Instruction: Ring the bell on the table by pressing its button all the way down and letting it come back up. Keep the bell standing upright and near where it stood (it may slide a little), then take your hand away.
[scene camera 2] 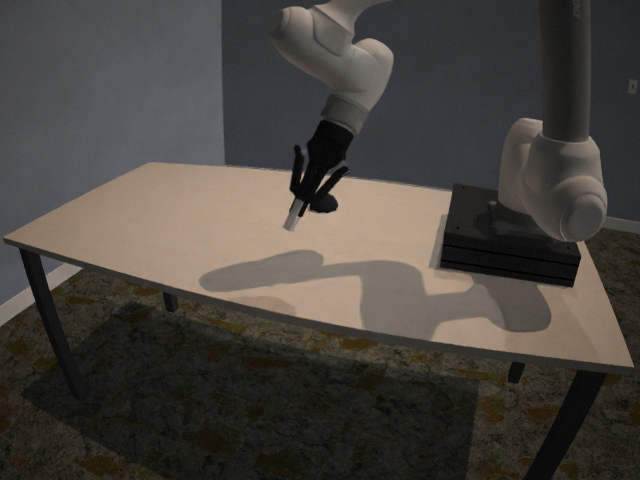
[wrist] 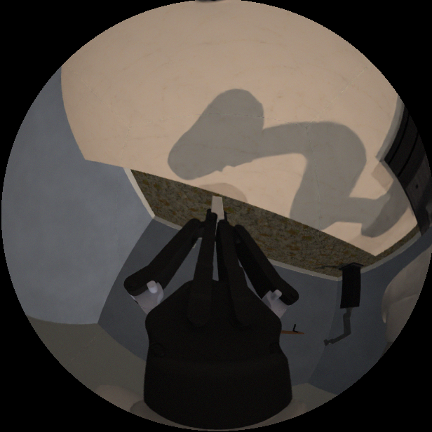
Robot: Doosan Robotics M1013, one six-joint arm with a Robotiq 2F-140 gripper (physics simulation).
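Where they show: gripper, fingertip midpoint: (scene camera 2: 288, 229); arm's base, link origin: (scene camera 2: 521, 223).
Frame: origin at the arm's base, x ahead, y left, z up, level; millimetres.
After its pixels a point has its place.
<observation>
The black domed bell (scene camera 2: 325, 204) {x 559, y -126, z -66 mm} stands on the table (scene camera 2: 170, 217) {x 1005, y 30, z -92 mm} (wrist: 150, 60), partly covered by my fingers in the scene view. Its button is hidden behind them. A dark sliver at the very top edge of the wrist view may be part of the bell. My gripper (scene camera 2: 292, 219) {x 523, y 282, z 33 mm} (wrist: 215, 203) is shut with nothing between its pale fingertips. It is tilted, and its tips point down and to the left in the scene view. They show in front and to the left of the bell, apart from its dome. Their exact height over the table is hard to tell.
The black robot base block (scene camera 2: 509, 258) {x 40, y 131, z -41 mm} (wrist: 412, 175) stands at the right end of the table. The arm's shadow falls across the front half of the tabletop. The table's front edge (scene camera 2: 330, 329) {x 400, y 402, z -106 mm} runs along the near side, with patterned floor below.
</observation>
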